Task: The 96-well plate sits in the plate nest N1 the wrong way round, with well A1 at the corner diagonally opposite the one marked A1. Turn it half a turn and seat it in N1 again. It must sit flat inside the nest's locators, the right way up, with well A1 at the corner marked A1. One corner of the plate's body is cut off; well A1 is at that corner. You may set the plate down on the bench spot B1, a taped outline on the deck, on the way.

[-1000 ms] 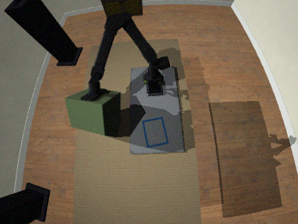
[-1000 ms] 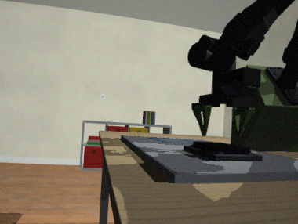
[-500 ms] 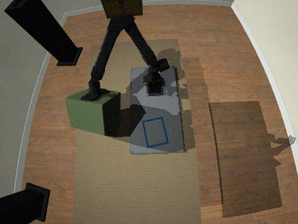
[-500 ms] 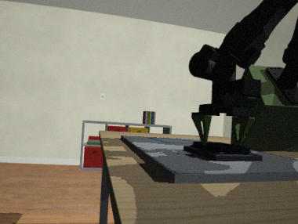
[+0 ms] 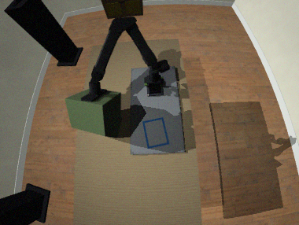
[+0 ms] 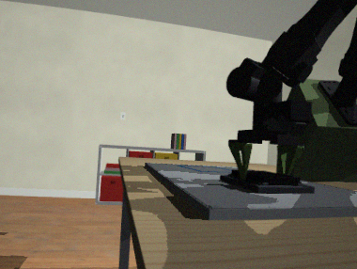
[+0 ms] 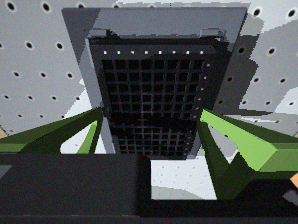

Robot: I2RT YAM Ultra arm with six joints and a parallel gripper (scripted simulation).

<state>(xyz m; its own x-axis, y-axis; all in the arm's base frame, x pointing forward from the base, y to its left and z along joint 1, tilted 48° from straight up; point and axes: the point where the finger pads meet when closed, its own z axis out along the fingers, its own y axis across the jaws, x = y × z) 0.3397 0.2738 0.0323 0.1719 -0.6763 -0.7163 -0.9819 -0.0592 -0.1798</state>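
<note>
The black 96-well plate lies right at my hand. Round my hand: plate nest N1 (10 mm below).
</note>
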